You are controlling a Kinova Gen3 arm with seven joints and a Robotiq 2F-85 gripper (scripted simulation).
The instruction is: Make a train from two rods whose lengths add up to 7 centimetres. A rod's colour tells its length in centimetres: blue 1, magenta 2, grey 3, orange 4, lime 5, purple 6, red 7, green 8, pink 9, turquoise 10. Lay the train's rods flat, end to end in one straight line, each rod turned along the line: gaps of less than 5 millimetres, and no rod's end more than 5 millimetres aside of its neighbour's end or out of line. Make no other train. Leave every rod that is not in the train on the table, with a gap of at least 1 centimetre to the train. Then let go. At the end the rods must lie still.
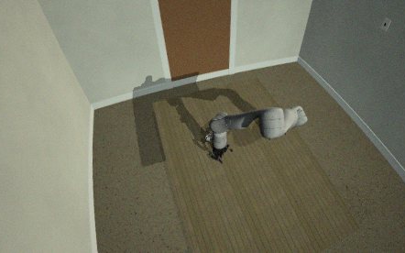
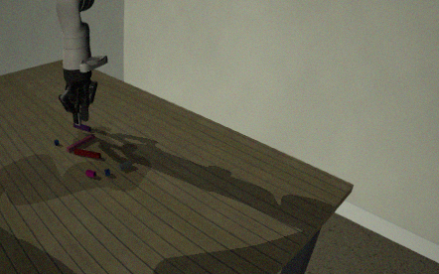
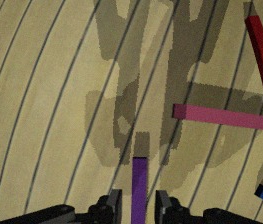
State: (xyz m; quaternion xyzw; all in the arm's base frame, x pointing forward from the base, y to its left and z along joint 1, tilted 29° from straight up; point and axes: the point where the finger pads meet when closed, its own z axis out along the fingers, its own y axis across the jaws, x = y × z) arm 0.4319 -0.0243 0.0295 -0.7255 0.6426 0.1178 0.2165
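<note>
The purple rod is 3 cm below my hand. From my hand the other things lie so: red rod: 12 cm to the right, 8 cm behind, 3 cm below; then pink rod: 7 cm to the right, 6 cm behind, 3 cm below; then magenta rod: 19 cm to the right, 13 cm behind, 3 cm below.
</note>
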